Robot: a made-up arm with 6 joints.
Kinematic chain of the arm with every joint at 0, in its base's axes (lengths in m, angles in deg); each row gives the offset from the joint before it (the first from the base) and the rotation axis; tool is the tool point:
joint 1: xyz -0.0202 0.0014 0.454 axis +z
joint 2: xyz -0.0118 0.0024 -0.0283 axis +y
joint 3: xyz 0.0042 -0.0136 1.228 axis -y
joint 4: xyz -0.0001 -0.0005 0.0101 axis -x
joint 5: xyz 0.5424 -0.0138 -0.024 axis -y
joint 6: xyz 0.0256 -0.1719 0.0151 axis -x
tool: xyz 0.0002 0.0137 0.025
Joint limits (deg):
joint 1: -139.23..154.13
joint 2: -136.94..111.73
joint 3: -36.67..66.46
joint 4: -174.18..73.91
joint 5: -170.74..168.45
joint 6: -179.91..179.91
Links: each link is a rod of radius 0.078 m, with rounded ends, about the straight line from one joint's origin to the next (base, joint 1, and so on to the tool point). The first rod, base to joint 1, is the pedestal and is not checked.
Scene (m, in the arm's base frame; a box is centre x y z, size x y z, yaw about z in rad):
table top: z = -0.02
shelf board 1: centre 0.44 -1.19 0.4 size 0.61 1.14 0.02 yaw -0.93
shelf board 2: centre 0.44 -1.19 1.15 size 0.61 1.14 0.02 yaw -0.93
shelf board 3: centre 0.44 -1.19 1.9 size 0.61 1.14 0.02 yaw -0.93
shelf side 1: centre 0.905 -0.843 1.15 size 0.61 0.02 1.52 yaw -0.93
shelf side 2: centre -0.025 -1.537 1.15 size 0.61 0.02 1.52 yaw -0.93
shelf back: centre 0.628 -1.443 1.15 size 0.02 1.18 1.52 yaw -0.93
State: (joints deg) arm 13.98 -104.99 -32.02 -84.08 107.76 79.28
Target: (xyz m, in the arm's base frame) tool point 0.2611 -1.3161 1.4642
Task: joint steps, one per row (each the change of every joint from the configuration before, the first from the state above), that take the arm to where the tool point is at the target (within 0.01 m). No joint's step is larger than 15 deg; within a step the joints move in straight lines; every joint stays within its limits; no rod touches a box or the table.
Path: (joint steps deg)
1: -11.49 13.32 5.11 1.90 -1.86 1.80
2: -11.49 13.32 5.11 1.89 -1.85 1.79
3: -11.49 13.32 5.11 1.90 -1.86 1.80
4: -11.49 13.32 5.11 1.89 -1.85 1.80
5: -11.49 13.32 5.11 1.90 -1.86 1.79
6: -11.49 13.32 5.11 1.89 -1.85 1.80
7: -11.48 13.32 5.11 1.90 -1.86 1.80
8: -11.49 13.32 5.11 1.90 -1.86 1.79
9: -11.49 13.32 5.11 1.89 -1.85 1.80
10: 3.77 6.51 13.12 0.85 -0.55 0.21
11: 3.78 6.50 13.12 0.84 -0.54 0.21
12: 3.78 6.51 13.13 0.85 -0.55 0.21
13: 3.78 6.50 13.12 0.85 -0.54 0.21

